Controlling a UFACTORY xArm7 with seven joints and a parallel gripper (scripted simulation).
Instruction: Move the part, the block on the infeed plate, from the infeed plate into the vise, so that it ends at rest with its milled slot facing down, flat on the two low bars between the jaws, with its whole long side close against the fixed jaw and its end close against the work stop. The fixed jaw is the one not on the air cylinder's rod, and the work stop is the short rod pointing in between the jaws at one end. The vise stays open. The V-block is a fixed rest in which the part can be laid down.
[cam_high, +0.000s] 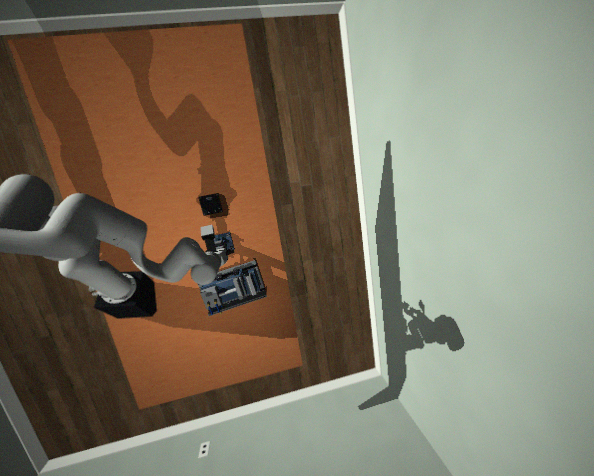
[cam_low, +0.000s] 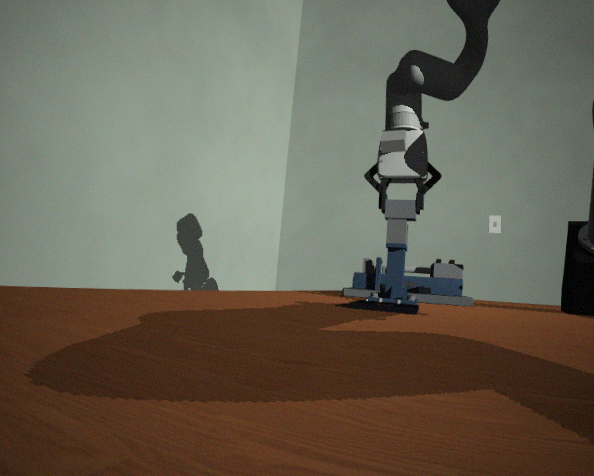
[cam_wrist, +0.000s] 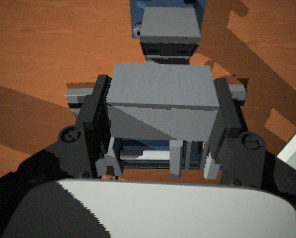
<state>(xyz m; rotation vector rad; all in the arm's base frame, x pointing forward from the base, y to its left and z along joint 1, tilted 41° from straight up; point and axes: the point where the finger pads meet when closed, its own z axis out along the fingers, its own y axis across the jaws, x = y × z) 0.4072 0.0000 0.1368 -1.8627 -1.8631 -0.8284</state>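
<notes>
Right now the grey part is 10 mm to the right of my hand and 10 mm below it. Also, from my hand: blue upright: 140 mm below; grey jaw: 40 mm ahead, 220 mm to the right, 120 mm below; work stop: 70 mm ahead, 170 mm to the right, 110 mm below.
</notes>
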